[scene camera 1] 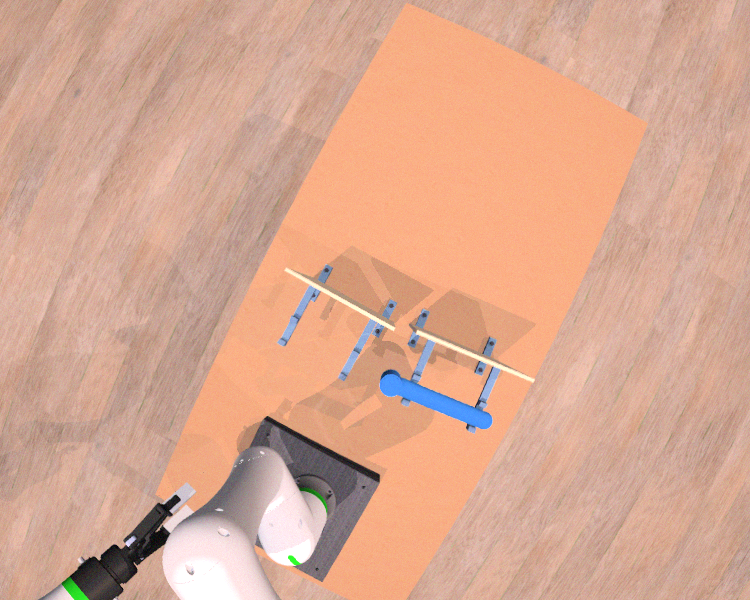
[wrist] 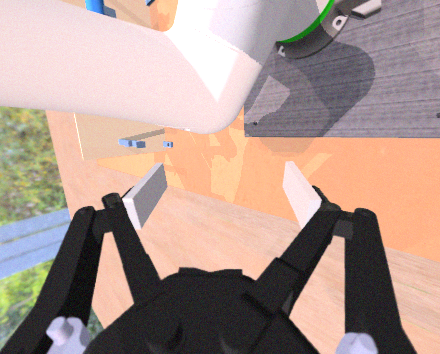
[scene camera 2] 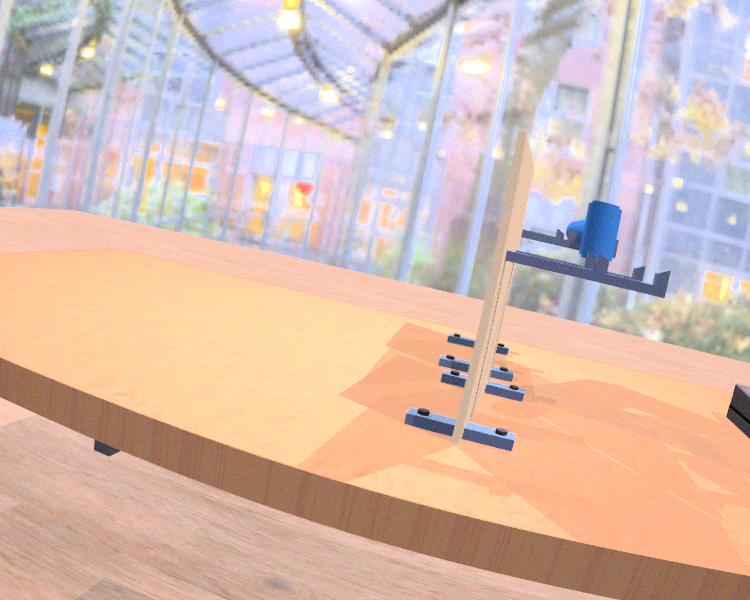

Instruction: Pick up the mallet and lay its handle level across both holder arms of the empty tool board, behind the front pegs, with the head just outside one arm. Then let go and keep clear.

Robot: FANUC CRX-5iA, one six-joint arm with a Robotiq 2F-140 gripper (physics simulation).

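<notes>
The blue mallet lies across both arms of the right-hand tool board in scene camera 1. Its head is just outside that board's left arm, towards the other board. The empty tool board stands to the left; its left holder arm and right holder arm carry nothing. In scene camera 2 the near holder arm has upright pegs; the head shows beyond it. My gripper is open and empty, far from the mallet, by the table's lower left edge in scene camera 1.
The dark robot base plate sits on the orange table, in front of the boards. The white robot arm bends over the base and fills the upper part of the wrist view. The boards stand close side by side.
</notes>
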